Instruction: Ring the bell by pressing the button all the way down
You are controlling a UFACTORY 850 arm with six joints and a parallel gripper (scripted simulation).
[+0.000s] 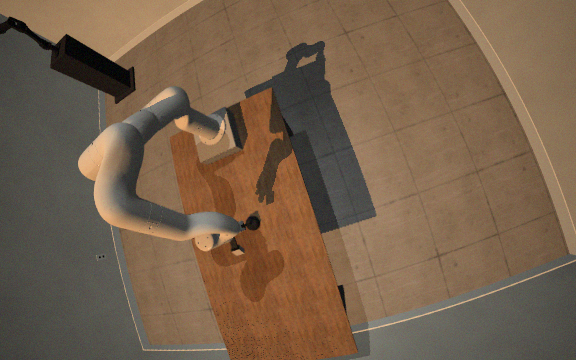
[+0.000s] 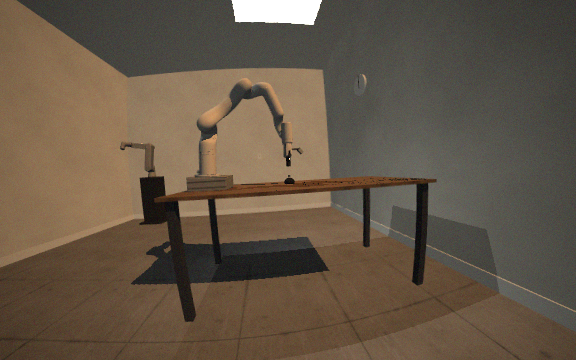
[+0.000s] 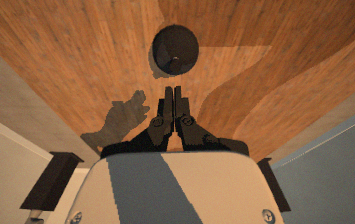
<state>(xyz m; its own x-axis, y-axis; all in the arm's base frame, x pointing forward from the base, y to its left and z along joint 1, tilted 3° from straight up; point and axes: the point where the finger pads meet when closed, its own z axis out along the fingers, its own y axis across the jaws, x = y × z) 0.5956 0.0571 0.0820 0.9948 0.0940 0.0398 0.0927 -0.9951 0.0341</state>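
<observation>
Now: hand 10 cm above the pale button. The rest, counted from my hand: bell (11 cm below).
</observation>
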